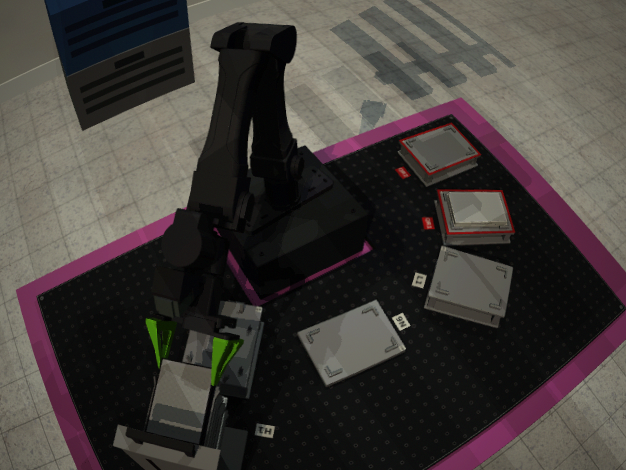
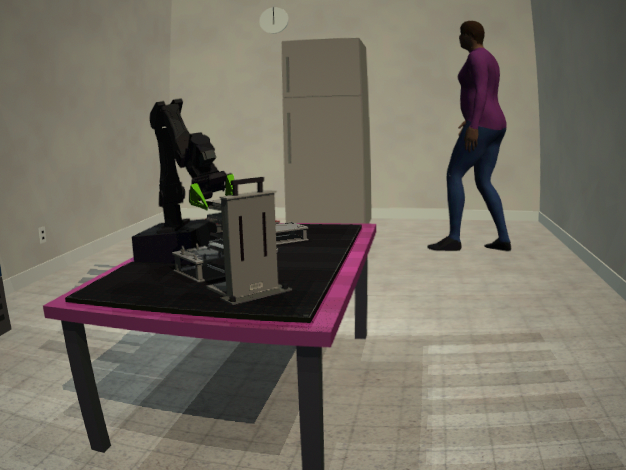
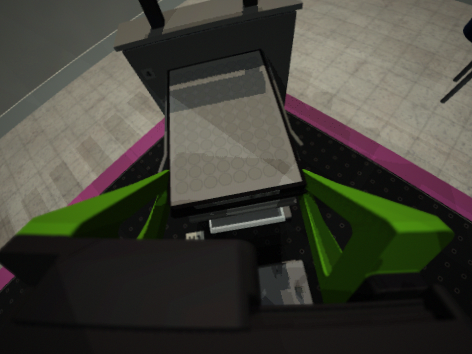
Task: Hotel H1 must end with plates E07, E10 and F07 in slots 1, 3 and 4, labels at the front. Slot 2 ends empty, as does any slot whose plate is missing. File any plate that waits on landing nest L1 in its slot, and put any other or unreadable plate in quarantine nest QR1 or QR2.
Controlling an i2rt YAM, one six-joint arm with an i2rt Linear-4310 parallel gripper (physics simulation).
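Frame: origin at the arm's base, x up, y back, z right, level; centimetres.
Where they show: gripper, between the fingertips: [image 1: 186,377] [image 3: 235,177]; arm's base, origin of its link: [image 1: 282,200] [image 2: 174,227].
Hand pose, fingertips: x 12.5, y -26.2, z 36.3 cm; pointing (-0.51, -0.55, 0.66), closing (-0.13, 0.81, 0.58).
Each offset is from my fingertips to the top centre of the thing. "*": to the spot under its first point.
Hotel H1 [image 1: 202,457] [image 2: 251,273] [image 3: 135,59] stands upright at the near end of the table. A clear-lidded plate with round wells {dx +1.3, dy -3.1, dz +3.1 cm} [image 1: 183,392] [image 3: 225,130] lies flat in its top slot, beside the mark 4; the label on its front edge is too small to read. My gripper [image 1: 187,373] [image 2: 218,201] [image 3: 235,177] has its green fingers against both sides of this plate at its front end. Below it a white-edged piece {dx -9.4, dy -3.4, dz +3.3 cm} [image 3: 247,227] shows; the lower slots are mostly hidden. Landing nest L1 {dx -16.2, dy -8.8, dz -55.8 cm} [image 1: 470,283] and nest QR2 {dx -17.2, dy +21.2, dz -77.7 cm} [image 1: 439,149] are bare. A plate {dx -16.4, dy +3.1, dz -70.2 cm} [image 1: 477,207] lies on QR1 {* dx -21.2, dy -0.4, dz -67.8 cm} [image 1: 477,236].
Flat nest N6 {dx -20.0, dy -2.3, dz -30.5 cm} [image 1: 351,341] lies bare mid-table. A raised stand with pegs [image 1: 241,349] [image 3: 285,282] [image 2: 189,260] is close beside the hotel, partly under my arm. Black handle posts {* dx +4.8, dy -11.2, dz +6.1 cm} [image 3: 152,15] [image 2: 247,181] rise from the hotel's top. A person [image 2: 480,101] stands beyond the table.
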